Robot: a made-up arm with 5 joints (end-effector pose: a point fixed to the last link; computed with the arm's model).
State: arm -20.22 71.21 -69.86 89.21 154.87
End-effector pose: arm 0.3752 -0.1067 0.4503 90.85 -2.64 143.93
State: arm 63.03 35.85 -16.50 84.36 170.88
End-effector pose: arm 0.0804 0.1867 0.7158 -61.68 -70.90 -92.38
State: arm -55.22 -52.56 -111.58 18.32 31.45
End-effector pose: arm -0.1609 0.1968 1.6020 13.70 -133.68 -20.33
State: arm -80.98 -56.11 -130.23 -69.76 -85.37
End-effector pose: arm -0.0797 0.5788 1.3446 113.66 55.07 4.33
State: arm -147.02 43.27 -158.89 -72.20 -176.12
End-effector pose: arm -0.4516 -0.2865 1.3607 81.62 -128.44 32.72
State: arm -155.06 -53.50 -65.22 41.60 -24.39
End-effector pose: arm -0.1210 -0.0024 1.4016 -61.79 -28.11 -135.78
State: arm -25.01 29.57 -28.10 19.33 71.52
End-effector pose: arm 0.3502 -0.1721 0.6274 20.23 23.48 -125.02
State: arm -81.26 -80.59 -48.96 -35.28 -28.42
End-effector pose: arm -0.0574 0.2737 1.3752 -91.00 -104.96 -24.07
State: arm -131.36 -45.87 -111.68 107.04 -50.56
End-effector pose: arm -0.0015 0.0405 1.4609 -24.51 -4.67 -106.00
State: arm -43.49 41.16 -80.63 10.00 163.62
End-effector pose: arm 0.5596 -0.4893 0.7421 -56.15 36.63 110.56
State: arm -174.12 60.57 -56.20 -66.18 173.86
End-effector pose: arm -0.6359 -0.0496 0.5555 -0.53 84.89 -22.74
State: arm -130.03 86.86 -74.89 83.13 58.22
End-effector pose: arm -0.2277 -0.1948 0.3220 -59.26 -80.40 91.43
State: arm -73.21 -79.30 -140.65 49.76 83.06
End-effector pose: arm -0.2175 0.6667 1.2914 51.52 -149.35 13.15
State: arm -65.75 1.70 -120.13 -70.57 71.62
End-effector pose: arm 0.0973 -0.2570 1.5553 40.23 -149.04 37.64
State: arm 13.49 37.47 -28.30 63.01 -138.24
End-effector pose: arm 0.2779 0.1061 0.6098 47.74 83.48 120.05
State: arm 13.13 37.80 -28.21 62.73 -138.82
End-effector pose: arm 0.2772 0.1041 0.6081 48.34 83.01 120.33
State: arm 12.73 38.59 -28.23 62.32 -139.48
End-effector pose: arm 0.2763 0.1020 0.6040 49.23 82.62 120.60
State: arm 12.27 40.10 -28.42 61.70 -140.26
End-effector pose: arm 0.2749 0.0994 0.5959 50.56 82.34 120.82
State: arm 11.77 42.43 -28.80 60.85 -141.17
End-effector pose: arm 0.2725 0.0965 0.5835 52.41 82.20 121.00
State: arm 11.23 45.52 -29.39 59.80 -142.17
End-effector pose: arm 0.2687 0.0932 0.5669 54.72 82.16 121.11
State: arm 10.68 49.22 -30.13 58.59 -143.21
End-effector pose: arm 0.2630 0.0896 0.5470 57.41 82.22 121.12
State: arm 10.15 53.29 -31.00 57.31 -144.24
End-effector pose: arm 0.2553 0.0858 0.5252 60.30 82.34 121.03
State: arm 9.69 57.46 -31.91 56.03 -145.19
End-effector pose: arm 0.2455 0.0821 0.5031 63.21 82.52 120.84
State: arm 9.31 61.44 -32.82 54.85 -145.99
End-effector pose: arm 0.2347 0.0787 0.4823 65.94 82.76 120.57
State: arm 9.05 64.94 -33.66 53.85 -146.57
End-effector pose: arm 0.2240 0.0759 0.4642 68.25 83.07 120.22
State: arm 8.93 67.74 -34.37 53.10 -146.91
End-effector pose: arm 0.2146 0.0739 0.4499 70.02 83.47 119.86
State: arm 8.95 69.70 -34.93 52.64 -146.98
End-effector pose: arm 0.2078 0.0730 0.4399 71.12 83.96 119.50
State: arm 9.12 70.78 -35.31 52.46 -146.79
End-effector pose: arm 0.2041 0.0730 0.4342 71.53 84.55 119.18
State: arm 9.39 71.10 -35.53 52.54 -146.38
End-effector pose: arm 0.2034 0.0738 0.4322 71.39 85.21 118.87
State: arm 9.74 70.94 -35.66 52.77 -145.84
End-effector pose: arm 0.2046 0.0752 0.4324 70.85 85.90 118.61
